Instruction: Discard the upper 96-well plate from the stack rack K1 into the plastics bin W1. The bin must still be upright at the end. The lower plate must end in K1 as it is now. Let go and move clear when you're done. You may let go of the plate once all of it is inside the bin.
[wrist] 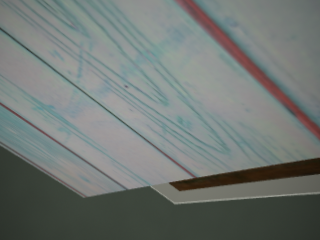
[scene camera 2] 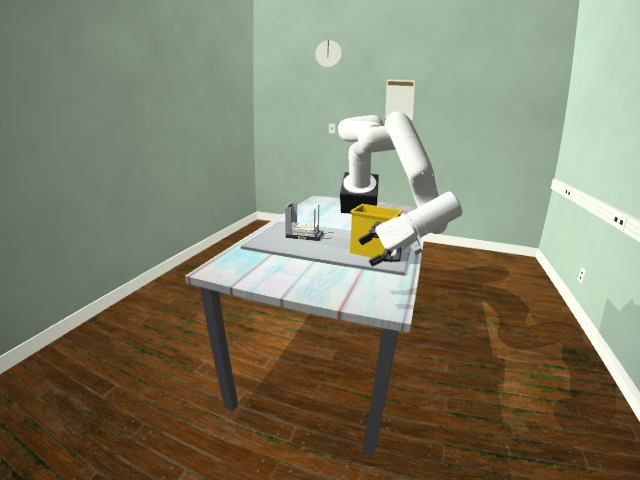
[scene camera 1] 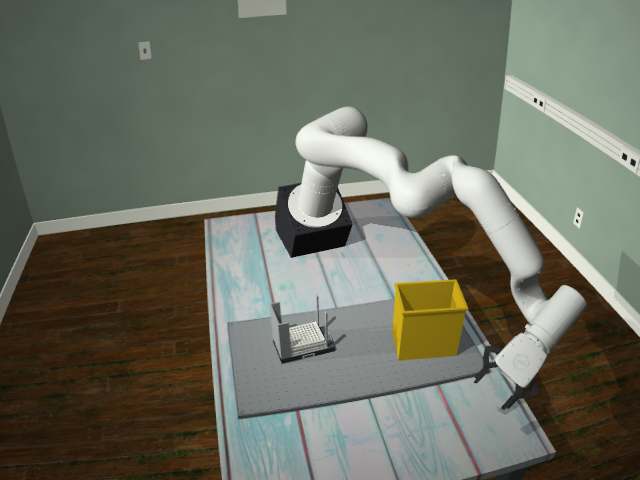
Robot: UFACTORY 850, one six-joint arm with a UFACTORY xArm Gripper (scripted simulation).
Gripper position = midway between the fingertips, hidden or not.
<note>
In view: my gripper [scene camera 1: 489, 395], a 96-well plate [scene camera 1: 305, 336] and a yellow plastics bin [scene camera 1: 433, 333].
The yellow plastics bin is seen too in scene camera 2 [scene camera 2: 361, 223]. My gripper also shows in scene camera 2 [scene camera 2: 364, 252]. The wrist view misses the 96-well plate: it is out of frame. The wrist view misses the yellow plastics bin: it is out of frame.
</note>
